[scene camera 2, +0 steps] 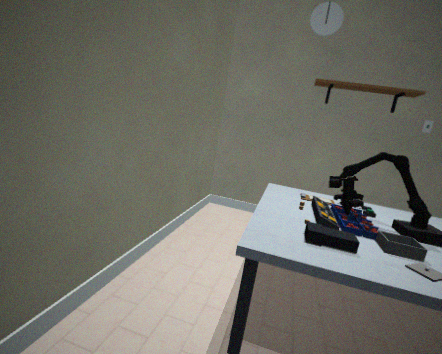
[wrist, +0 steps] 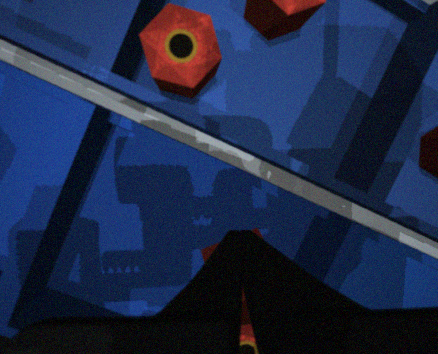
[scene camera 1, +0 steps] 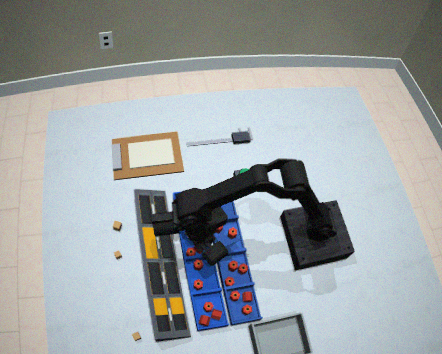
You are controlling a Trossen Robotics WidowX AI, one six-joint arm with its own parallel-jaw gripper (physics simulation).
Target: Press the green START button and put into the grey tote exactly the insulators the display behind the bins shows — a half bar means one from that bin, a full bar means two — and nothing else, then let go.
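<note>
My gripper [scene camera 2: 348, 212] [wrist: 239, 241] is shut and empty, pointing down low over the blue bins [scene camera 1: 206, 291] [wrist: 325, 100]. In the wrist view a red insulator [wrist: 209, 251] is mostly hidden behind the fingertips. Another red insulator [wrist: 180, 46] stands upright in the adjacent bin row. More red insulators [scene camera 1: 198, 284] stand or lie in the bins. The display [scene camera 1: 155, 277] [scene camera 2: 320, 212] shows one full orange bar [scene camera 1: 149, 242] and two half bars, left [scene camera 1: 160, 306] and right [scene camera 1: 177, 305]; the arm hides part of it. The green START button [scene camera 1: 244, 171] is partly behind the arm. The grey tote [scene camera 1: 276, 320] [scene camera 2: 400, 248] shows no insulator in its visible part.
A clipboard [scene camera 1: 178, 152] and a caliper [scene camera 1: 241, 137] lie beyond the bins. Small tan blocks [scene camera 1: 117, 225] [scene camera 1: 118, 255] [scene camera 1: 137, 336] lie beside the display. A black box [scene camera 2: 331, 237] stands near the tote, and a flat grey plate [scene camera 2: 425, 271] lies near the table edge.
</note>
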